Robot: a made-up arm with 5 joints. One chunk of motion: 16 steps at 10 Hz.
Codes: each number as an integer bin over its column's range. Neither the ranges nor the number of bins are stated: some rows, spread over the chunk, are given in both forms.
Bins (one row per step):
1: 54 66 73 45 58 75
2: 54 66 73 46 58 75
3: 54 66 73 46 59 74
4: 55 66 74 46 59 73
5: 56 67 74 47 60 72
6: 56 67 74 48 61 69
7: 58 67 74 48 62 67
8: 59 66 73 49 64 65
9: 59 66 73 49 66 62
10: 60 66 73 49 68 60
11: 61 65 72 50 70 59
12: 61 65 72 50 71 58
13: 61 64 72 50 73 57
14: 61 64 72 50 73 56
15: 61 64 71 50 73 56
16: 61 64 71 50 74 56
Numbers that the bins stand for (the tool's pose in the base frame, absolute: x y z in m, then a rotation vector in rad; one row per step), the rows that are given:
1: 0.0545 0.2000 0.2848 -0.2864 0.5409 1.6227
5: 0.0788 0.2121 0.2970 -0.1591 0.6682 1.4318
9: 0.1152 0.2000 0.2848 -0.0318 1.0500 0.7955
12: 0.1394 0.1879 0.2727 0.0318 1.3682 0.5409
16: 0.1394 0.1758 0.2606 0.0318 1.5591 0.4136
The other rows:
2: 0.0545 0.2000 0.2848 -0.2227 0.5409 1.6227
3: 0.0545 0.2000 0.2848 -0.2227 0.6045 1.5591
4: 0.0667 0.2000 0.2970 -0.2227 0.6045 1.4955
6: 0.0788 0.2121 0.2970 -0.0955 0.7318 1.2409
7: 0.1030 0.2121 0.2970 -0.0955 0.7955 1.1136
8: 0.1152 0.2000 0.2848 -0.0318 0.9227 0.9864
10: 0.1273 0.2000 0.2848 -0.0318 1.1773 0.6682
11: 0.1394 0.1879 0.2727 0.0318 1.3045 0.6045
13: 0.1394 0.1758 0.2727 0.0318 1.4955 0.4773
14: 0.1394 0.1758 0.2727 0.0318 1.4955 0.4136
15: 0.1394 0.1758 0.2606 0.0318 1.4955 0.4136

